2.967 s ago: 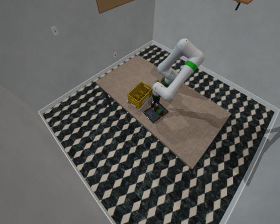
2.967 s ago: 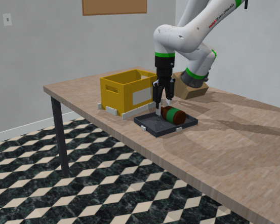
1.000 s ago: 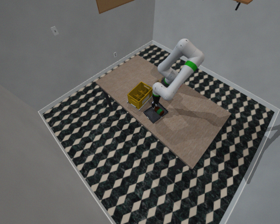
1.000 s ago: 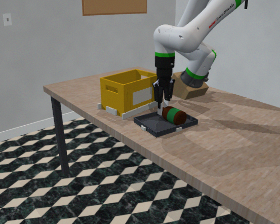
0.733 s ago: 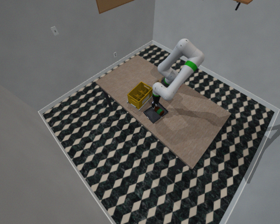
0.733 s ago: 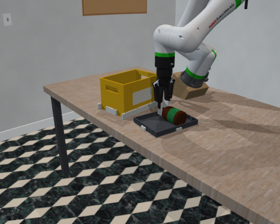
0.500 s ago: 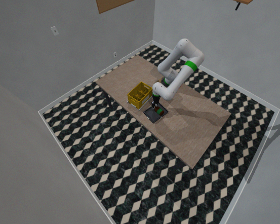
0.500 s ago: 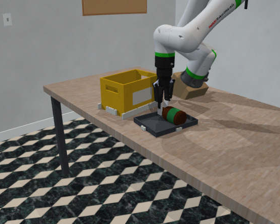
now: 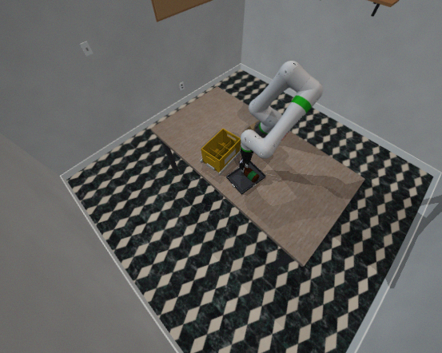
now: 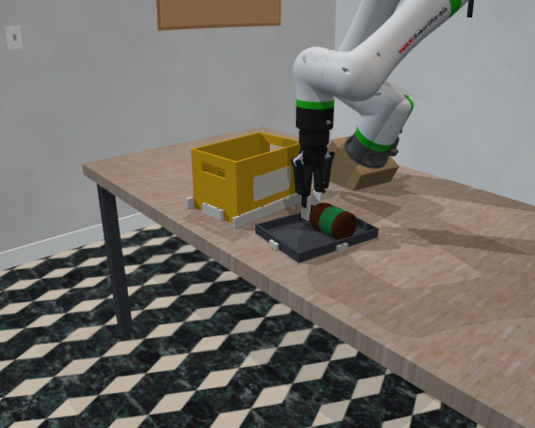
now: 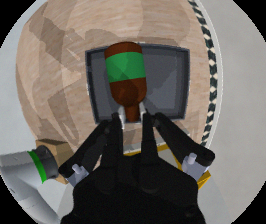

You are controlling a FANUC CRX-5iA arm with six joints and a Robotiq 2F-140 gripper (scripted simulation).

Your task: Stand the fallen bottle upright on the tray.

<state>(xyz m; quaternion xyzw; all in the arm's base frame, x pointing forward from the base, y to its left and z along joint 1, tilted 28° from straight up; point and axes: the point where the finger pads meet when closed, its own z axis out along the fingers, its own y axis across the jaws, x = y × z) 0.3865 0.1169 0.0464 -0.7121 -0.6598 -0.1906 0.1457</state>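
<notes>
The bottle lies 50 mm to the left of my hand and 20 mm below it. Round my hand: yellow crate: 20 mm ahead, 240 mm to the right, 20 mm above; dark grey tray: 30 mm ahead, 50 mm to the left, 50 mm below.
</notes>
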